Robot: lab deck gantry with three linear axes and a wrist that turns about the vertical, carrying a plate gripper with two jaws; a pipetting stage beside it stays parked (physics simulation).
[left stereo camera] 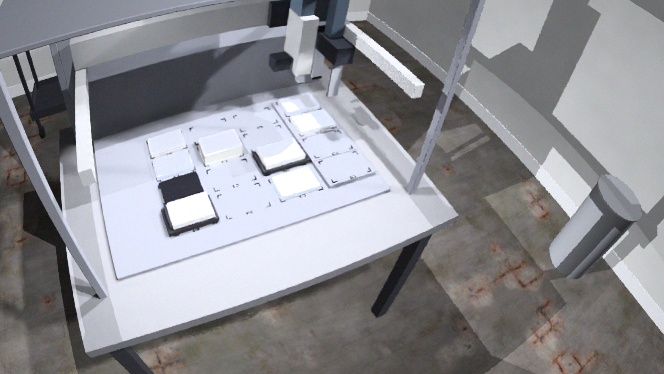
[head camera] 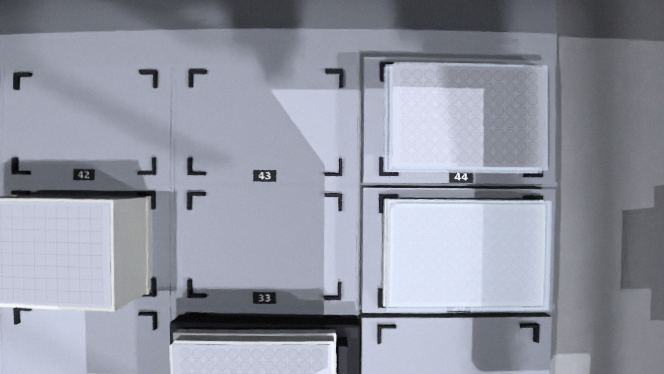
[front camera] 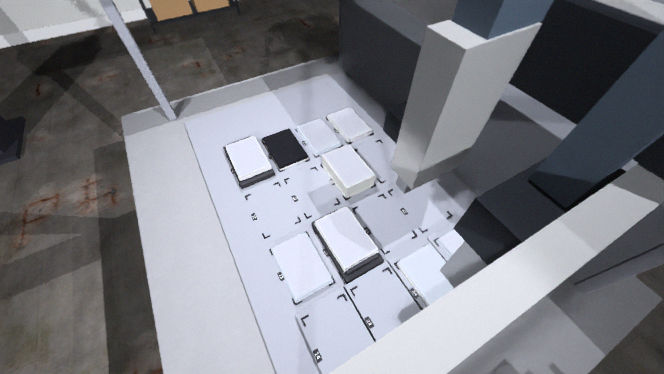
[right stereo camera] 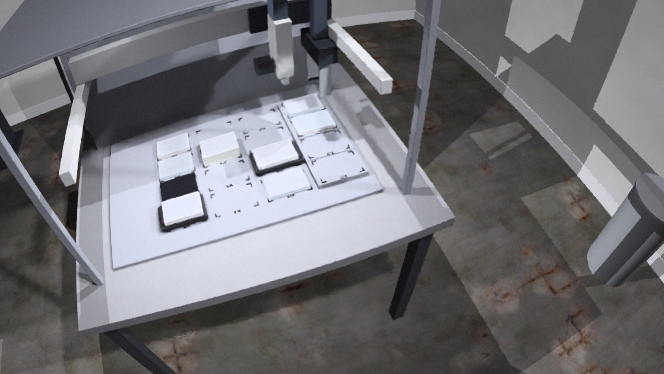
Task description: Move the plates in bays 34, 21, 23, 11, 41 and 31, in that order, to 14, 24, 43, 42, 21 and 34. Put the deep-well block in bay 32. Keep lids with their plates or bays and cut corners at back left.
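Places are measured from the robot's base along level axes (x down, y left, z ahead), in centimetres.
Pixels of known places: gripper, fingertip midpoint: (left stereo camera: pixel 323 86) (front camera: pixel 474 262) (right stereo camera: pixel 318 87); robot's base at its link origin: (left stereo camera: pixel 175 235) (front camera: pixel 227 155) (right stereo camera: pixel 167 231).
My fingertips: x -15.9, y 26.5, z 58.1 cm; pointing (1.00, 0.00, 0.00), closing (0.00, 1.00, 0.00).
For each thing: its top centre in the pictures, then the offset to it from my fingertips.
- clear-sided plate at its top centre: (head camera: pixel 470 256) (front camera: pixel 435 278) (left stereo camera: pixel 312 120) (right stereo camera: pixel 313 120) dx +12.8, dy -0.8, dz -2.5 cm
- black-topped plate at its top centre: (left stereo camera: pixel 180 186) (front camera: pixel 284 146) (right stereo camera: pixel 178 186) dx +14.3, dy -11.5, dz -51.7 cm
- tall cream deep-well block at its top centre: (head camera: pixel 34 253) (front camera: pixel 347 164) (left stereo camera: pixel 219 142) (right stereo camera: pixel 218 144) dx +11.8, dy -0.8, dz -35.3 cm
- clear-edged plate at its top centre: (front camera: pixel 300 263) (left stereo camera: pixel 295 181) (right stereo camera: pixel 285 181) dx +14.5, dy -22.2, dz -18.9 cm
My gripper (left stereo camera: pixel 325 86) (right stereo camera: pixel 320 86) is open and raised above the back right of the deck, near bay 44; its fingers do not show in the head view. A clear-sided plate (head camera: pixel 467 255) (front camera: pixel 425 272) sits in bay 34. A white plate (front camera: pixel 346 237) (left stereo camera: pixel 280 153) sits on a dark base in bay 23. A black-topped plate (front camera: pixel 285 148) is in bay 21, and a white plate (front camera: pixel 248 157) on a dark base is in bay 11. Pale plates sit in bay 41 and bay 31. The tall cream deep-well block (head camera: pixel 55 250) (front camera: pixel 348 170) stands in bay 32.
Another plate (head camera: pixel 467 120) sits in bay 44, and a clear-edged plate (front camera: pixel 302 267) is in bay 13. The white pipetting stage (left stereo camera: pixel 301 46) (right stereo camera: pixel 281 47) hangs left of the gripper. A post (left stereo camera: pixel 445 100) rises at the table's right side.
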